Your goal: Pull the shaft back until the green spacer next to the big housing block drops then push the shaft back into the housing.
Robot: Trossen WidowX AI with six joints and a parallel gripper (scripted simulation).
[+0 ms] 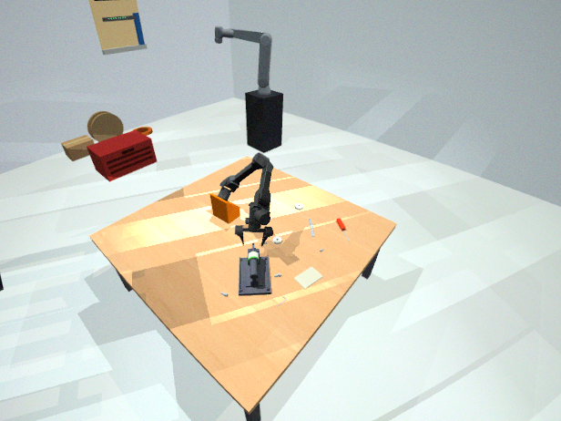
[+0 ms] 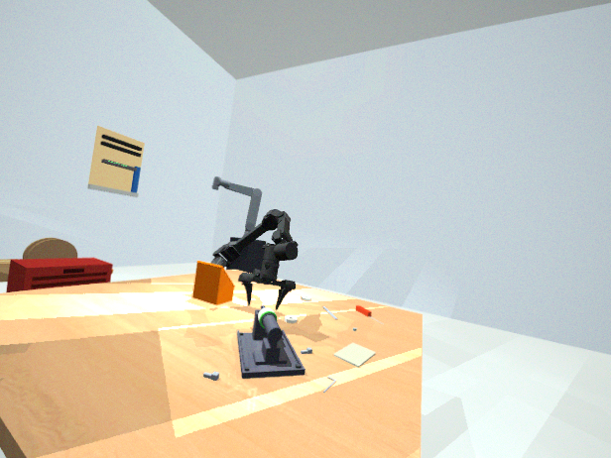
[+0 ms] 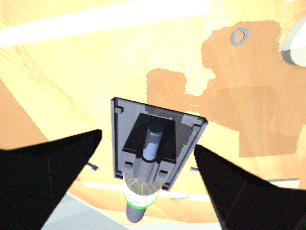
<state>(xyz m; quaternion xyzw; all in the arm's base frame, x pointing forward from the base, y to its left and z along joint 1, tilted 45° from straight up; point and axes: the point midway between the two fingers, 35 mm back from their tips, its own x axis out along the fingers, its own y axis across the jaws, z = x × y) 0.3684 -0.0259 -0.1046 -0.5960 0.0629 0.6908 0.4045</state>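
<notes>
The grey-blue shaft lies 50 mm ahead of my gripper tip and 40 mm to the right of it. The rest, counted from my gripper tip: grey plate 290 mm ahead, 100 mm to the left, 80 mm below; white disc 490 mm to the left, 110 mm behind, 80 mm below; green spacer 70 mm ahead, 60 mm to the right.
</notes>
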